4 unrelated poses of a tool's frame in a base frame.
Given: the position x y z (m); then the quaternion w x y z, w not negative.
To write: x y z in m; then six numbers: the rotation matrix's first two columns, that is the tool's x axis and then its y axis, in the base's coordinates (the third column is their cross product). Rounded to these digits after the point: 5 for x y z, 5 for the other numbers.
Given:
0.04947 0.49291 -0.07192 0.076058 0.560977 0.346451 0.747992
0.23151 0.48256 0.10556 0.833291 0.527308 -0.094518 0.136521
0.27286 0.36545 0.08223 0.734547 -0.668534 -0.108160 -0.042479
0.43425 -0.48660 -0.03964 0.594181 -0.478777 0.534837 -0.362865
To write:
0.04947 0.49291 -0.07192 -0.35904 0.50248 0.78651 0.27492 -0.74837 0.60362
0.23151 0.48256 0.10556 0.94486 0.12784 0.30150 -0.32720 0.40662 0.85300
0.27286 0.36545 0.08223 0.97299 0.08221 0.21569 0.20702 0.10252 -0.97295
0.43425 -0.48660 -0.03964 0.16456 -0.94335 -0.28812 -0.08092 0.27820 -0.95711

